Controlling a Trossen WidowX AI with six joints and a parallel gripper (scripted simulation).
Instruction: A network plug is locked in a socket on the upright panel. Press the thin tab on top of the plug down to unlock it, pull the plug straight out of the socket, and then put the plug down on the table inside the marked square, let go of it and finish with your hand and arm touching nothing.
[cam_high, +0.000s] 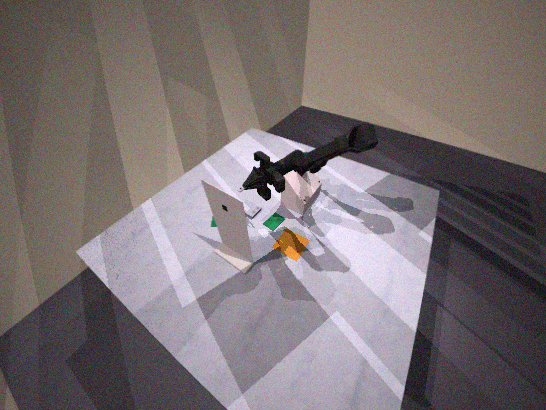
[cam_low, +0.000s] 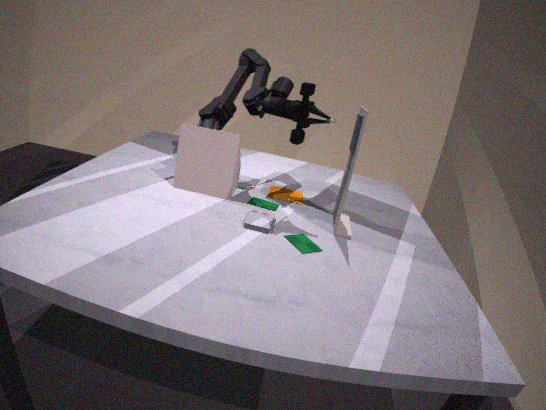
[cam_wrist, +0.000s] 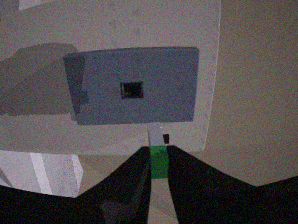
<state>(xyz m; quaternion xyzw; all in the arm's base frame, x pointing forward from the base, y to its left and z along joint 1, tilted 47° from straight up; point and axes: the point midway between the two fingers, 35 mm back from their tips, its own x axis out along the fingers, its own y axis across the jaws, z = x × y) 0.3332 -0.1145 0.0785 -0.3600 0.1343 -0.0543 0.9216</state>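
Right now my gripper tip is 31 cm above the orange marked square, 16 cm to the right of it and 8 cm past it. From my gripper tip the other things lie so: upright panel 14 cm below, 10 cm ahead.
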